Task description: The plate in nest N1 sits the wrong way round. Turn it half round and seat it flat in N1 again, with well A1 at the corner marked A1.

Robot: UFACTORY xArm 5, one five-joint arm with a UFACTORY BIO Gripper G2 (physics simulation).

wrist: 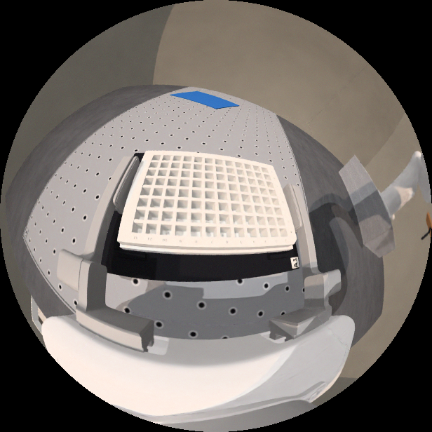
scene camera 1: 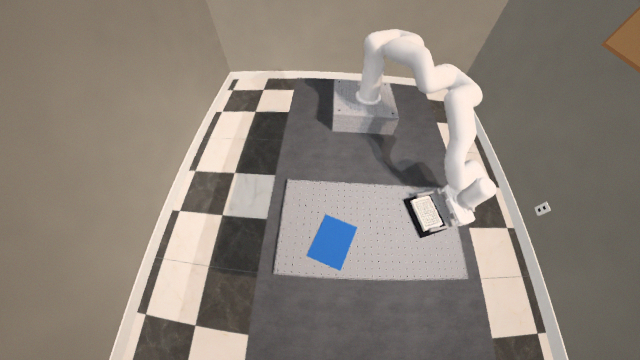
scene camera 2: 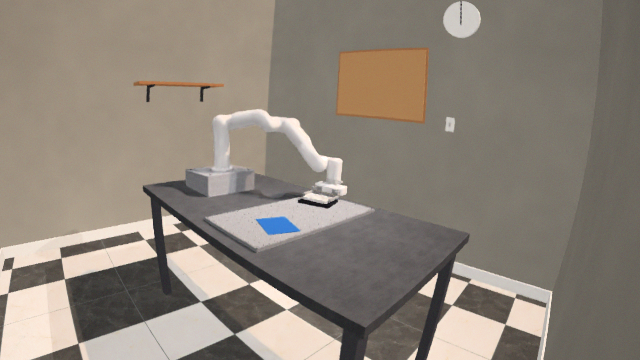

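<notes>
The white many-welled plate (scene camera 1: 427,213) (scene camera 2: 317,198) (wrist: 210,200) is low over the black nest (scene camera 1: 424,234) (scene camera 2: 325,204) (wrist: 200,268) and looks about level. Whether it touches the nest floor is hidden. My gripper (scene camera 1: 431,212) (wrist: 209,196) is shut on the plate, one finger along each short side. In the wrist view the nest's A1 label (wrist: 295,262) shows at the near right corner. Tiny marks run along the plate's near edge, wider ones at the left and narrower ones at the right; they are too small to read surely.
The nest stands on a grey perforated board (scene camera 1: 380,250) (scene camera 2: 235,227) (wrist: 100,150). A flat blue sheet (scene camera 1: 332,242) (scene camera 2: 278,225) (wrist: 205,99) lies on the board, apart from the nest. The robot's grey base block (scene camera 1: 365,123) (scene camera 2: 220,182) stands behind the board on the dark table (scene camera 2: 380,250).
</notes>
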